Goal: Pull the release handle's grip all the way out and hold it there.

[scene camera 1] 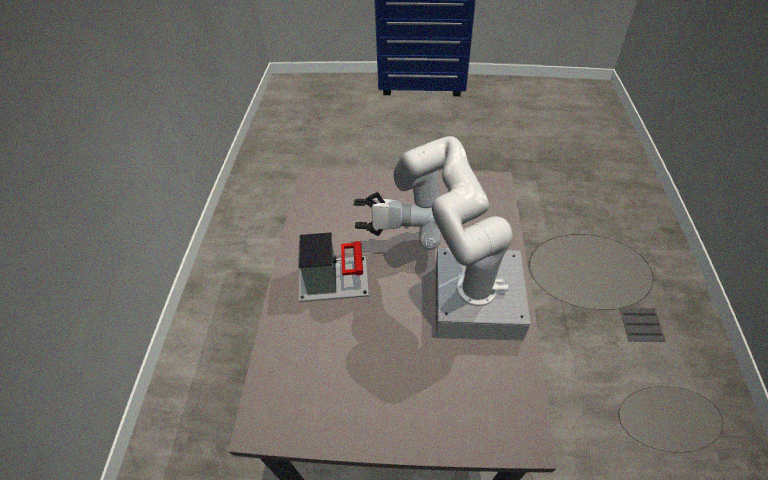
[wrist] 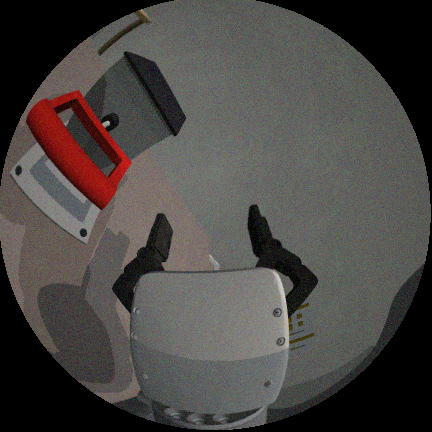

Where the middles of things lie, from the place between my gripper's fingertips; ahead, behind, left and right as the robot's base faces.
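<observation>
Picture the light base plate [scene camera 1: 347, 286] for me: my gripper is 170 mm above it, 140 mm to the right of it, and it's still 80 mm short of it.
</observation>
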